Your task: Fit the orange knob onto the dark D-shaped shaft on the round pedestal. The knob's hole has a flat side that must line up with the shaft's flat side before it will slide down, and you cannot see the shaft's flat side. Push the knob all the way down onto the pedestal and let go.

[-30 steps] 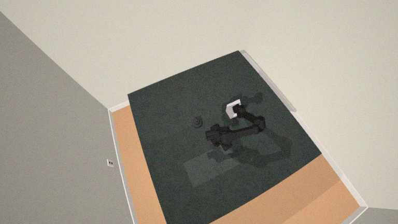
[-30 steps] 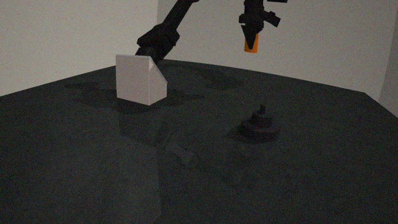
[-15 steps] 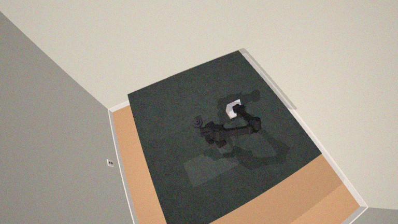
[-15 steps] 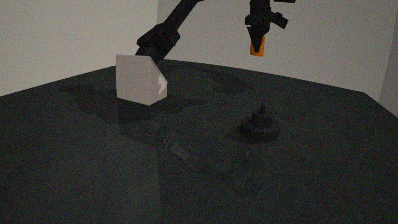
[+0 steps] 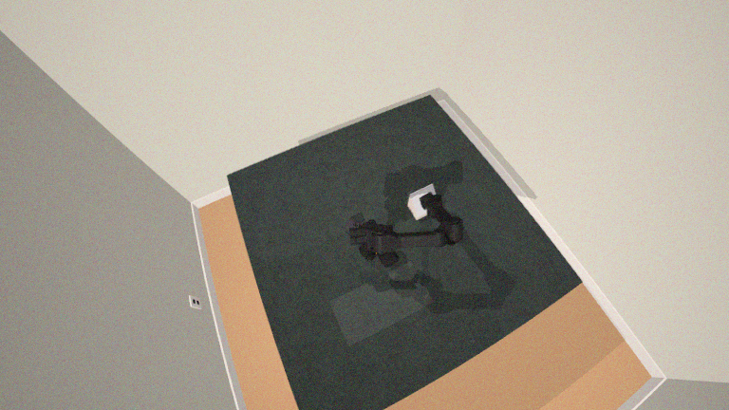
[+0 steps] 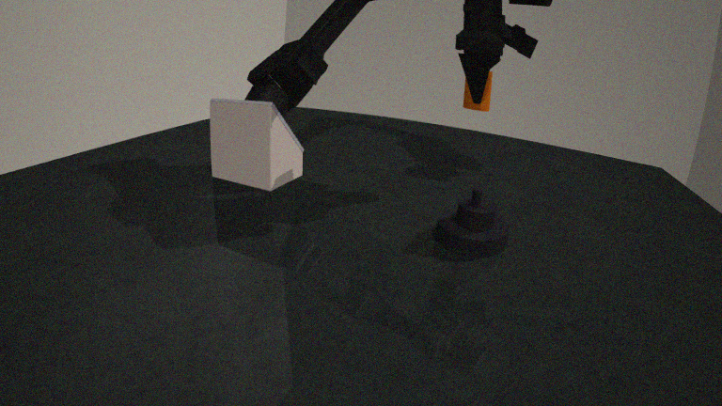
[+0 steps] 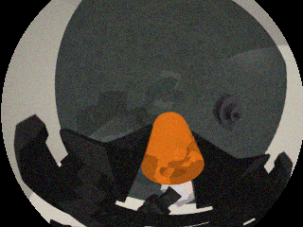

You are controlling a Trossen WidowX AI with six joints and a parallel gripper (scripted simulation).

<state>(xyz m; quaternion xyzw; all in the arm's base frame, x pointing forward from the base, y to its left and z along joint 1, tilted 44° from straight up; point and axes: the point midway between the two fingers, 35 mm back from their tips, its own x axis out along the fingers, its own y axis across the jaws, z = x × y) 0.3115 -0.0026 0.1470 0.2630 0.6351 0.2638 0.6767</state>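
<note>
Now: the dark round pedestal 18 cm to the right of my gripper tip, 10 cm below it and 2 cm ahead of it. Also, from my gripper tip: orange knob 2 cm above.
</note>
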